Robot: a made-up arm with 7 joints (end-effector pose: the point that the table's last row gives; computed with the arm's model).
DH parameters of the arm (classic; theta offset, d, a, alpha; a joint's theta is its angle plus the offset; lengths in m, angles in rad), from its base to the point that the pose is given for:
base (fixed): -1.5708 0.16 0 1.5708
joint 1: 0 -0.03 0.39 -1.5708
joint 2: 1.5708 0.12 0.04 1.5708
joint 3: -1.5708 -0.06 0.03 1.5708
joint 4: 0 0.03 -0.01 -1.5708
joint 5: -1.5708 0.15 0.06 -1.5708
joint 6: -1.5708 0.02 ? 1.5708
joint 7: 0 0.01 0.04 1.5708
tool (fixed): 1.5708 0.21 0 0
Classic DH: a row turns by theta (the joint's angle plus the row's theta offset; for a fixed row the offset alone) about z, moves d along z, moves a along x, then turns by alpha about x.
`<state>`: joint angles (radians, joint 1 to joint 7).
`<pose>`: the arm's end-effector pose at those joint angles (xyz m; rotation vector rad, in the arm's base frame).
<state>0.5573 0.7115 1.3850 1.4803 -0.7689 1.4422 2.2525</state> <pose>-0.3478 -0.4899 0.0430 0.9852 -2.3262 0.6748</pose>
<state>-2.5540 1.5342 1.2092 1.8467 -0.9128 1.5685 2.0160</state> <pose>-0.4232 0.6204 0.1344 -0.9625 0.4688 1.9454</pose>
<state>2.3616 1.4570 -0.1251 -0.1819 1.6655 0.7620 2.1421</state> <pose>0.4134 -0.0581 0.6170 1.2311 0.6517 0.1935</pose>
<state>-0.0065 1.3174 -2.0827 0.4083 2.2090 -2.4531 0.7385</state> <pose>-0.2480 -0.1403 0.5048 0.2795 -0.5177 -2.1190</pose>
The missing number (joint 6, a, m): 0.32
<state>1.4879 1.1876 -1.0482 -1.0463 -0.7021 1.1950 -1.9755</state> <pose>0.0408 0.1511 0.7911 1.1465 -1.6887 -0.2023</pose>
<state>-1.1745 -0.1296 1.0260 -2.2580 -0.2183 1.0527 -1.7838</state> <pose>0.1741 0.0410 -0.1027 1.0955 -0.4299 0.4186</pose>
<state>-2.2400 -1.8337 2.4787 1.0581 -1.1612 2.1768 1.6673</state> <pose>0.4577 0.5565 -0.3614 -2.2719 -1.0866 -1.6121</pose>
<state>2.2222 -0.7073 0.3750 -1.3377 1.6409 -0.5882 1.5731</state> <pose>0.0096 0.1840 1.0246 -0.3273 -0.2652 2.3354</pose>
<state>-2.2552 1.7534 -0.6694 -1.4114 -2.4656 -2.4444 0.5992</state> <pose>-0.3003 0.0214 -0.3676 0.7671 -1.2915 -0.5699</pose>
